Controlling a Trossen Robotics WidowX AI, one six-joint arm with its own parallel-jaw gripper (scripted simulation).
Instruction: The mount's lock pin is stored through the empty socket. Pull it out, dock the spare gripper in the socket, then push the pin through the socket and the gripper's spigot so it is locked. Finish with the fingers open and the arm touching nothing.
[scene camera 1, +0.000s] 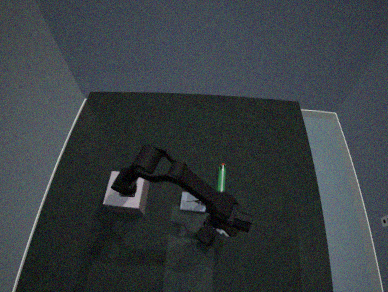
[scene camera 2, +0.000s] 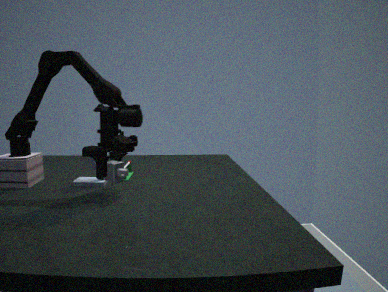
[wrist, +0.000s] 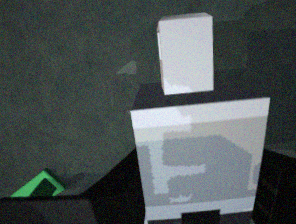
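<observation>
A spare gripper (wrist: 199, 141) is being carried by the gripper (scene camera 2: 110, 175), which is visible in the wrist view too (wrist: 181, 145).
</observation>
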